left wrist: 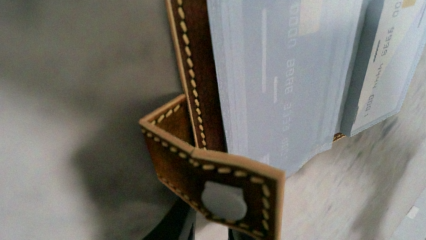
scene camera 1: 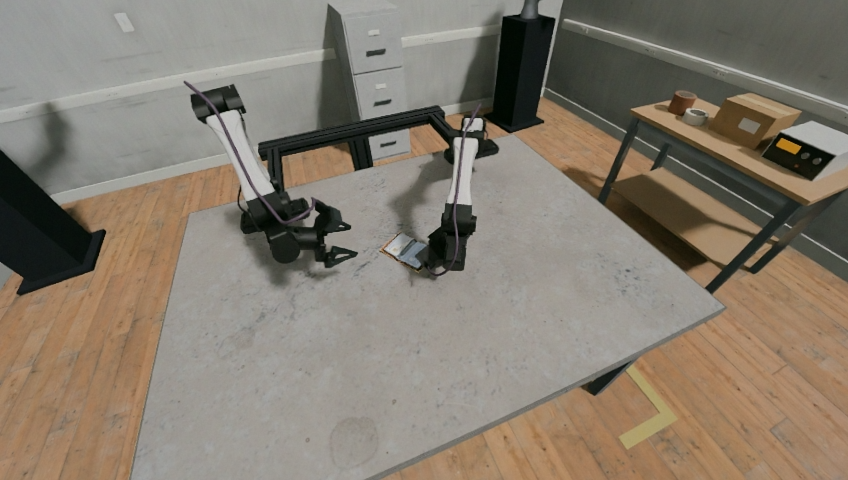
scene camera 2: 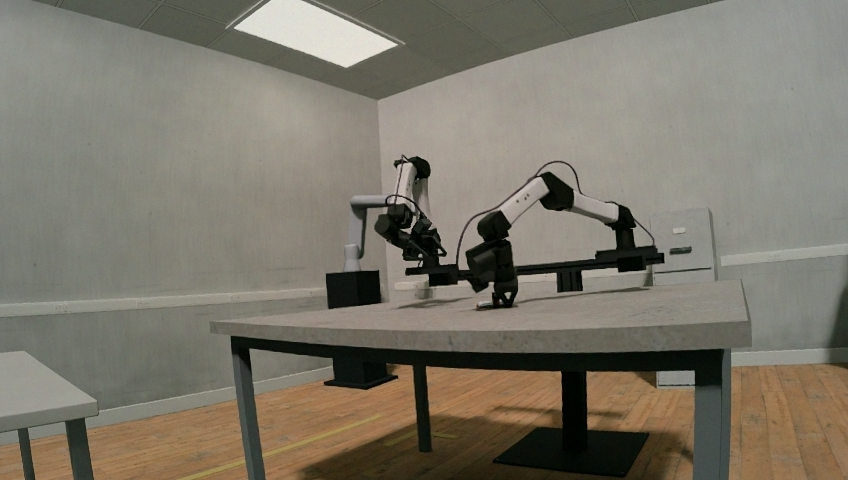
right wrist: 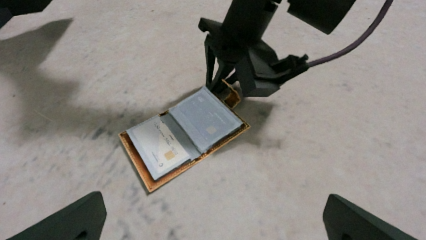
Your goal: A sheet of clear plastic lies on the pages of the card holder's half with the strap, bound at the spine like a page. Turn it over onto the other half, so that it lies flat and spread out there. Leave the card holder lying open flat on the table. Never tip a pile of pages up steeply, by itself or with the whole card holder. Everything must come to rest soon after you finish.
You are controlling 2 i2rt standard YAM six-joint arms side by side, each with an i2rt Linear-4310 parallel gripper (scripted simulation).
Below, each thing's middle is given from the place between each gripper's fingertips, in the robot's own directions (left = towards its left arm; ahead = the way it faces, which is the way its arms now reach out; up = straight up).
My left hand (scene camera 2: 509, 305) is 3 cm to the left of the strap (left wrist: 173, 119), 2 cm short of it and 1 cm below it.
My right gripper (scene camera 1: 354, 240) is now 5 cm short of the strap, 21 cm to the right of it and 15 cm above it.
